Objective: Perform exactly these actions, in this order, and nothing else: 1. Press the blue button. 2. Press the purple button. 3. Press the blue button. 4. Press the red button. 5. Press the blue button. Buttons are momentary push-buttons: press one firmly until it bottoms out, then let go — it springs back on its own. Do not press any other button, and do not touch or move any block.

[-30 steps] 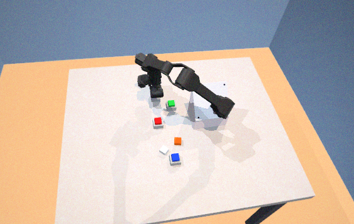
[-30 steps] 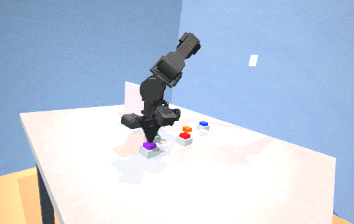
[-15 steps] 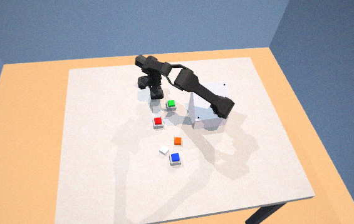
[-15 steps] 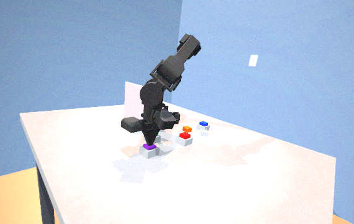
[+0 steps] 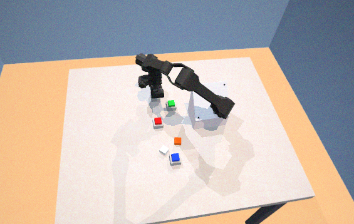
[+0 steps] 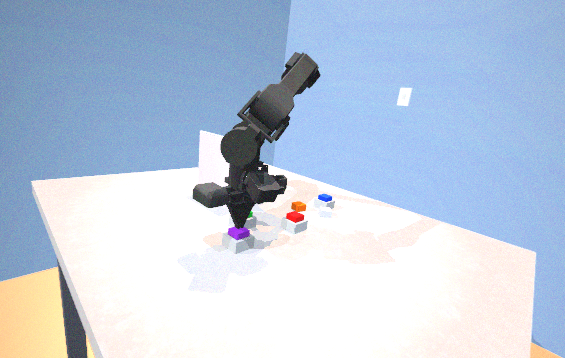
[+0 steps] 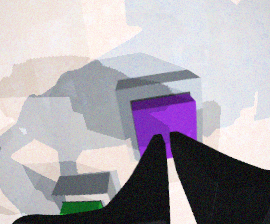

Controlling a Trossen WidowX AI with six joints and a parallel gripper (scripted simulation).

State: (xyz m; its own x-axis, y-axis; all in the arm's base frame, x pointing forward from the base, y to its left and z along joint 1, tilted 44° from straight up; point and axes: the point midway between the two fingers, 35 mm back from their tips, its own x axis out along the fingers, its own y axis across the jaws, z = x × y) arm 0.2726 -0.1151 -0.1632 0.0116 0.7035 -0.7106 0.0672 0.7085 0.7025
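The purple button lies 1 cm below my gripper tip. Round my gripper tip: green button: 7 cm to the left, 7 cm behind, 1 cm below; then red button: 17 cm to the left, 2 cm ahead, 1 cm below; then orange block: 28 cm to the left, 5 cm behind, 3 cm below.
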